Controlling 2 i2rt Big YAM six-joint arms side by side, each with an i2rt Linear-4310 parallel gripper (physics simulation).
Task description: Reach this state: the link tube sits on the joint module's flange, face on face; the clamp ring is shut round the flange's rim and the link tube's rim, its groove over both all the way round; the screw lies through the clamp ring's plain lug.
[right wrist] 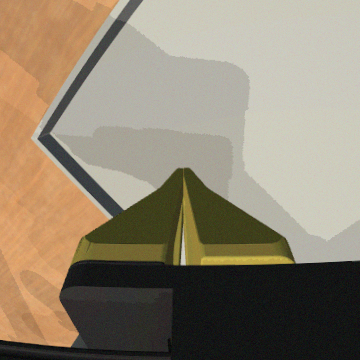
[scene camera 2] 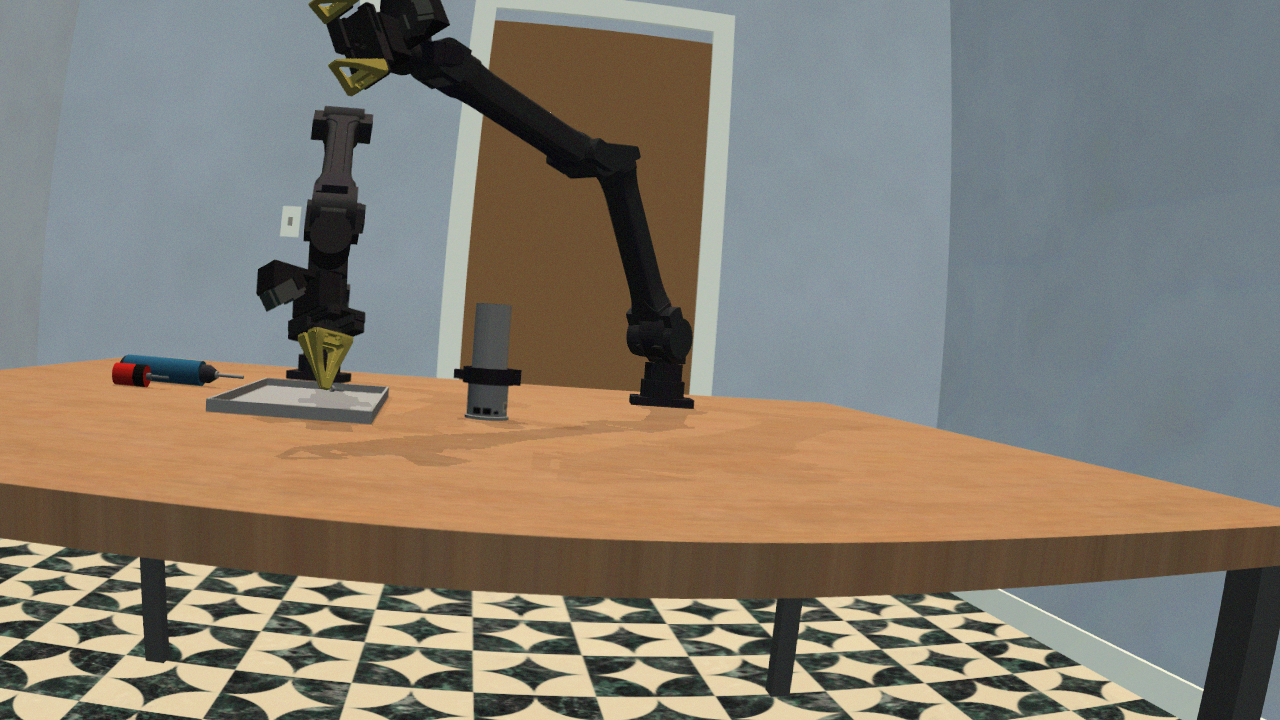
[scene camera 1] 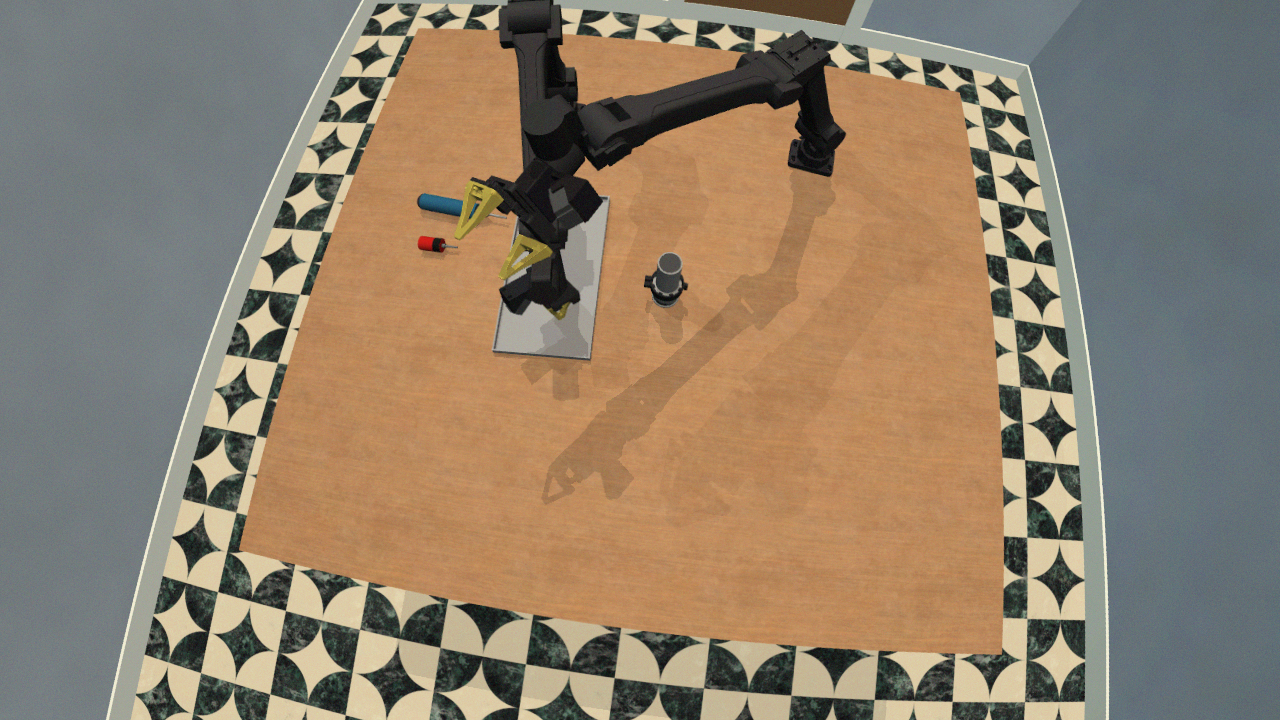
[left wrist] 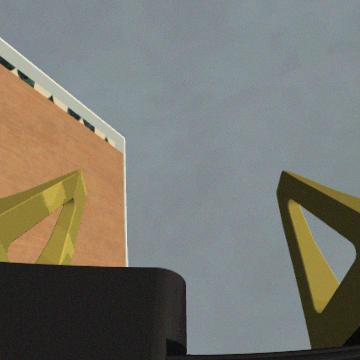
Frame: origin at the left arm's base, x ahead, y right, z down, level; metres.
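Seen in the pictures: left gripper, fingertip midpoint: (scene camera 2: 321, 31) (scene camera 1: 479, 259) (left wrist: 181, 181); right gripper, fingertip midpoint: (right wrist: 182, 178) (scene camera 2: 324, 389) (scene camera 1: 561, 318); left arm's base, origin of the base link: (scene camera 2: 660, 405) (scene camera 1: 810, 159).
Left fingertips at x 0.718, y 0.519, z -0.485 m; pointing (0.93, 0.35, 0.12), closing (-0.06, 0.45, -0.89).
Observation:
Pixels of each thing's top centre, then the offset from my left fingertips to it. "*": a spot on its surface instead.
- grey link tube, middle of its top: (scene camera 2: 494, 304) (scene camera 1: 670, 263) dx -0.228, dy -0.234, dz +0.325 m
- joint module, middle of its top: (scene camera 2: 489, 372) (scene camera 1: 667, 283) dx -0.228, dy -0.234, dz +0.422 m
- black clamp ring, surface spot: (scene camera 2: 487, 376) * dx -0.191, dy -0.236, dz +0.425 m
- shallow grey tray, middle of its top: (scene camera 2: 309, 391) (scene camera 1: 553, 268) dx -0.223, dy +0.033, dz +0.469 m
- blue-handled tool, surface spot: (scene camera 2: 165, 368) * dx -0.305, dy +0.326, dz +0.461 m
- red-handled driver, middle of its top: (scene camera 2: 142, 364) (scene camera 1: 436, 241) dx -0.218, dy +0.324, dz +0.451 m
The grey link tube (scene camera 1: 669, 265) (scene camera 2: 492, 335) stands upright above the joint module (scene camera 1: 665, 302) (scene camera 2: 487, 402). The black clamp ring (scene camera 1: 666, 292) (scene camera 2: 487, 376) is around their meeting place, lugs sticking out on both sides; its groove's fit and whether it is fully shut cannot be told. The screw cannot be made out in any view. My right gripper (scene camera 1: 561, 313) (scene camera 2: 324, 387) (right wrist: 182, 178) is shut, fingertips together and low over the tray; nothing can be seen between them. My left gripper (scene camera 1: 480, 256) (scene camera 2: 321, 34) (left wrist: 181, 181) is open and empty, high above the table.
The shallow grey tray (scene camera 1: 543, 355) (scene camera 2: 286, 412) (right wrist: 82, 174) lies left of the joint module. A blue-handled tool (scene camera 1: 438, 204) (scene camera 2: 165, 368) and a red-handled driver (scene camera 1: 431, 243) (scene camera 2: 131, 374) lie left of the tray. The left arm reaches over the right arm.

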